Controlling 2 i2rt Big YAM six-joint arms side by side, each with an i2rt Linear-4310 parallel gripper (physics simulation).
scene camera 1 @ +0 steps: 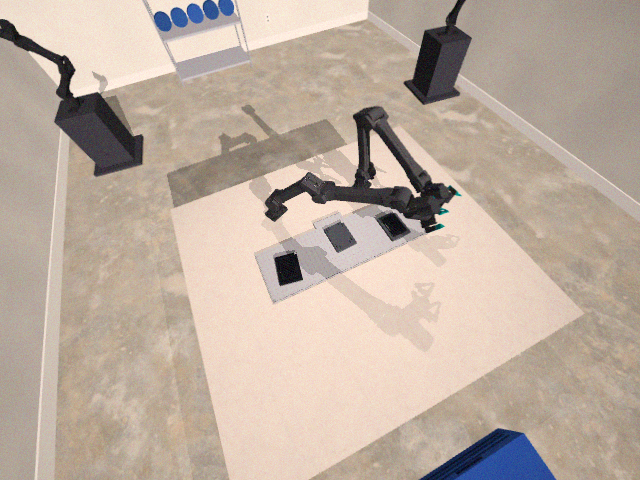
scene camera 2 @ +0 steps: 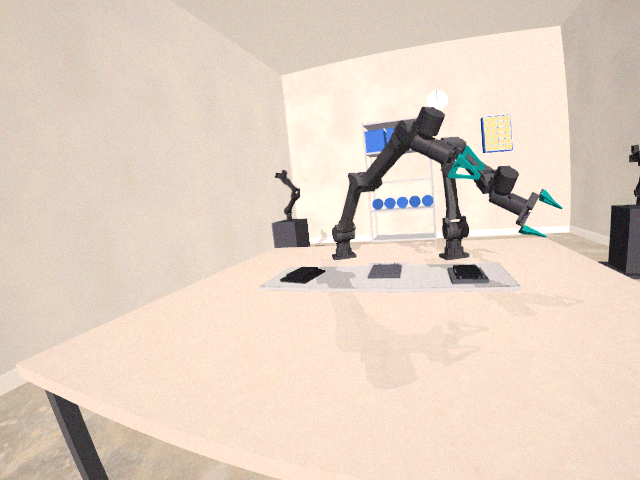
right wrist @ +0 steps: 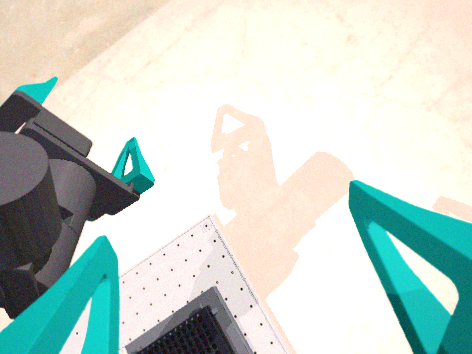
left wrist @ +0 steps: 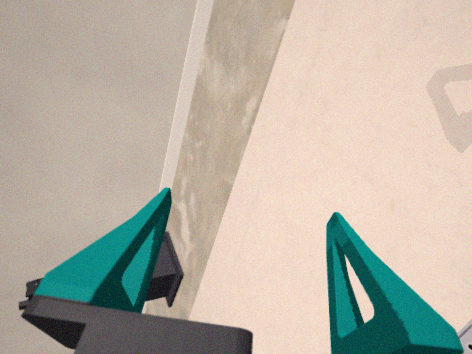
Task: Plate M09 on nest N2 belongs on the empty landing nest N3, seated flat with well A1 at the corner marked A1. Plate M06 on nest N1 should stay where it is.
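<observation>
A black plate [scene camera 1: 287,268] [scene camera 2: 303,274] sits at the picture's left end of the pale perforated board [scene camera 1: 264,260] [scene camera 2: 423,281] [right wrist: 155,267]. Another black plate [scene camera 1: 393,225] [scene camera 2: 466,271] [right wrist: 187,335] sits on a dark grey nest [right wrist: 224,305] at the right end. Between them is a grey nest [scene camera 1: 340,236] [scene camera 2: 385,270] without a plate. Labels and corner A1 are too small to read. My left gripper [scene camera 2: 553,222] [left wrist: 251,206] [right wrist: 94,112] is open and empty, above the table beyond the board's right end. My right gripper [scene camera 2: 467,166] [right wrist: 231,219] is open and empty, high near the right-end plate.
The two arms reach close together over the board's right end, and their grippers overlap in scene camera 1. A small pale block [scene camera 1: 327,220] stands behind the middle nest. The table [scene camera 1: 361,351] [scene camera 2: 258,372] carries arm shadows. A shelf rack stands beyond the table.
</observation>
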